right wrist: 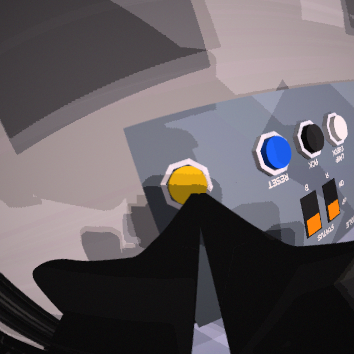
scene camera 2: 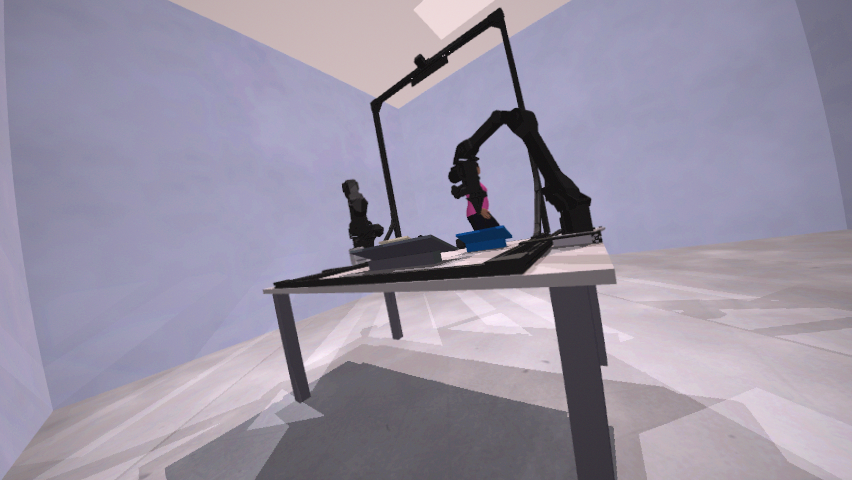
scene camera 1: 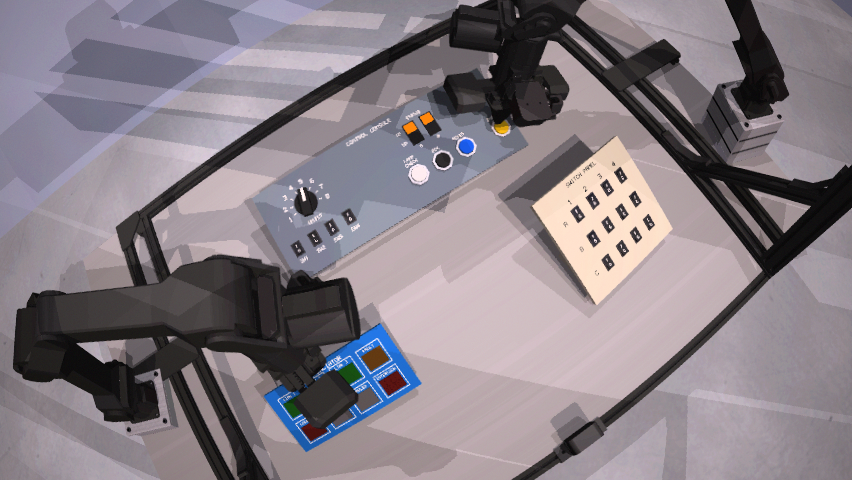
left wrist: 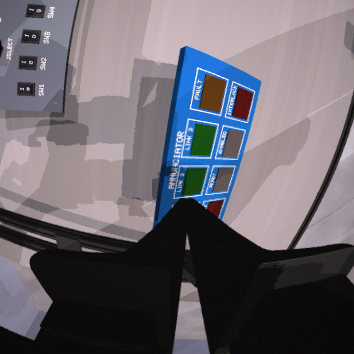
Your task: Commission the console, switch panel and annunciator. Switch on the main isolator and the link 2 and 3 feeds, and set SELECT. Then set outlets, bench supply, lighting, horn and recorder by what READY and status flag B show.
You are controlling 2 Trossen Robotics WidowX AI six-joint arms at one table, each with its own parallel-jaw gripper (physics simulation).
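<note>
The grey console has a SELECT knob whose pointer is near 5. Status flag A and flag B show orange at the UP end. My right gripper is shut and empty, its tips at the edge of the yellow button. My left gripper is shut and empty above the blue annunciator, covering part of it. READY is grey; LINK 2 and LINK 3 are dark green. The cream switch panel has small rockers, positions unclear.
The blue button, black button and white button lie in a row beside the yellow one. Black frame rails edge the table. A person in pink stands behind the left arm.
</note>
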